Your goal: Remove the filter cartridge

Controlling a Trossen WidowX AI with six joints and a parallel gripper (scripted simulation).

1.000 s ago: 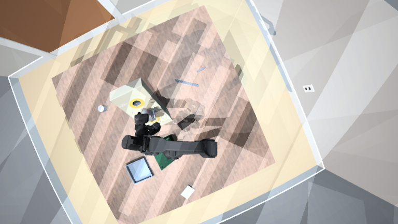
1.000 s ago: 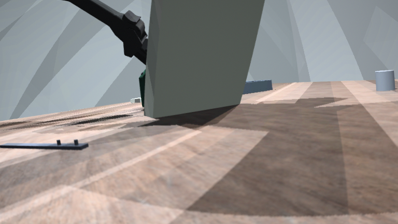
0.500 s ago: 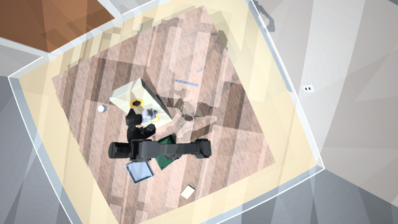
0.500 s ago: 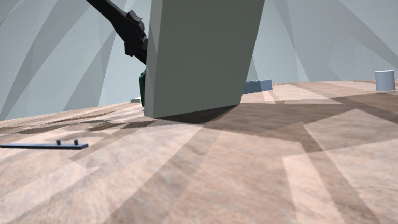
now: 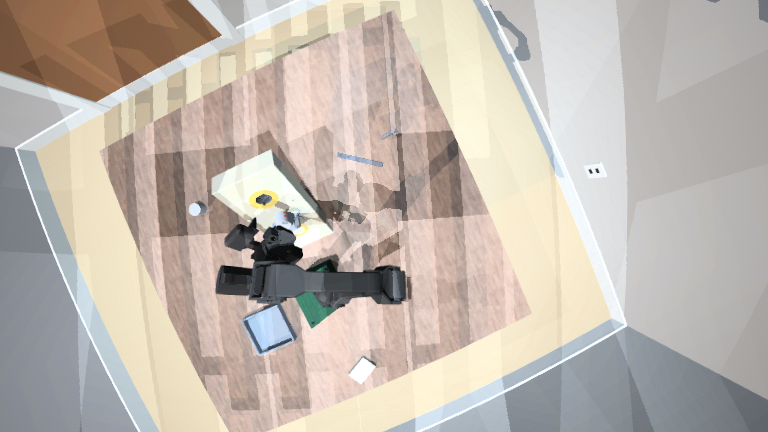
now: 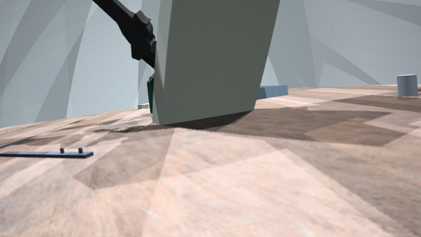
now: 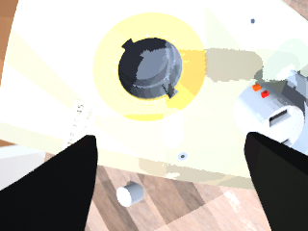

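My gripper tip is now 10 mm past the round filter cartridge and 120 mm above it. Round my gripper tip: pale service panel 30 mm ahead, 10 mm to the right, 130 mm below; then blue-grey tray 310 mm behind, 320 mm to the left, 300 mm below; then short strip 70 mm ahead, 440 mm to the right, 300 mm below.
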